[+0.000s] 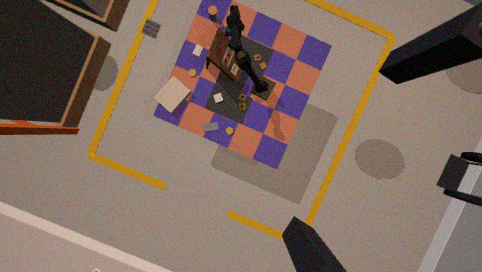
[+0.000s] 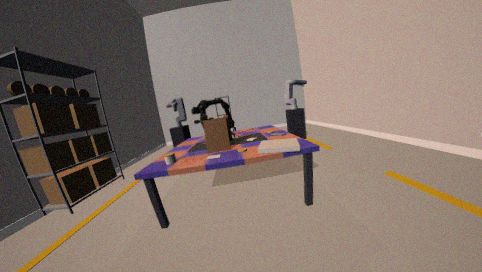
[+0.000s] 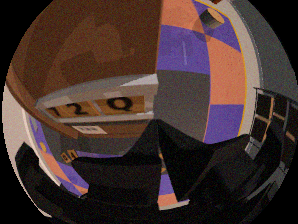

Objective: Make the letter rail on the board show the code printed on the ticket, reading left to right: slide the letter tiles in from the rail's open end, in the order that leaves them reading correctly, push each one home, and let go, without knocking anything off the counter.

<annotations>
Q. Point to a beige slab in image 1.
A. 174, 93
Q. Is my gripper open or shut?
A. Shut.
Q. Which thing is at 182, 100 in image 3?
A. A dark mat.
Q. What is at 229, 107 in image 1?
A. A dark mat.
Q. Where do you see a brown board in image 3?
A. At 80, 57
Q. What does my gripper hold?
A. Nothing.
</annotations>
